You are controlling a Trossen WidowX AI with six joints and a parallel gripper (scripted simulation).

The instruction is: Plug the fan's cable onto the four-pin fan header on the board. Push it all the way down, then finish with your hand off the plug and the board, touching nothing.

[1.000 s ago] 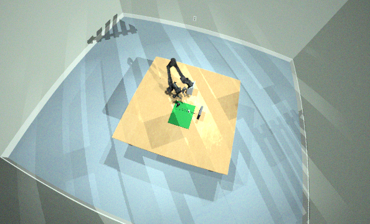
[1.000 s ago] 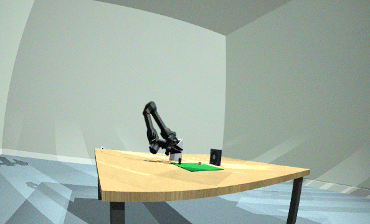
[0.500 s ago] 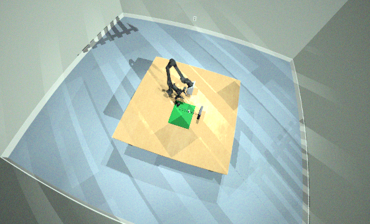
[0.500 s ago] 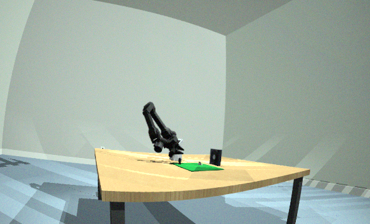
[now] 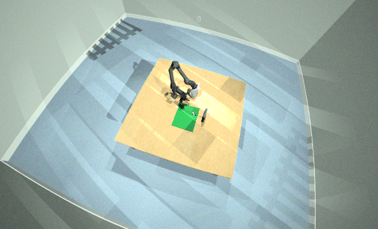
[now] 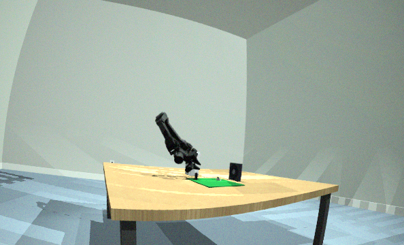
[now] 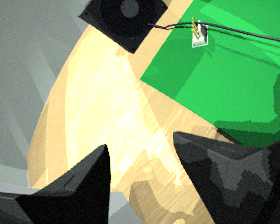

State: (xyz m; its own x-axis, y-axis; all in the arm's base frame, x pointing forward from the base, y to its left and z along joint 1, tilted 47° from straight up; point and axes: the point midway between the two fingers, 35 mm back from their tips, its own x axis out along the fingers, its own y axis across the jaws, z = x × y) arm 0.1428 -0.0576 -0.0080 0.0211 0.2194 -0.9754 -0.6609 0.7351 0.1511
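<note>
My gripper tip is 90 mm short of the fan cable plug, 70 mm to the left of it and 50 mm above it. Also, from my gripper tip: green board (190 mm ahead, 90 mm below, 10 mm to the left); black fan (190 mm to the left, 130 mm ahead, 20 mm below).
</note>
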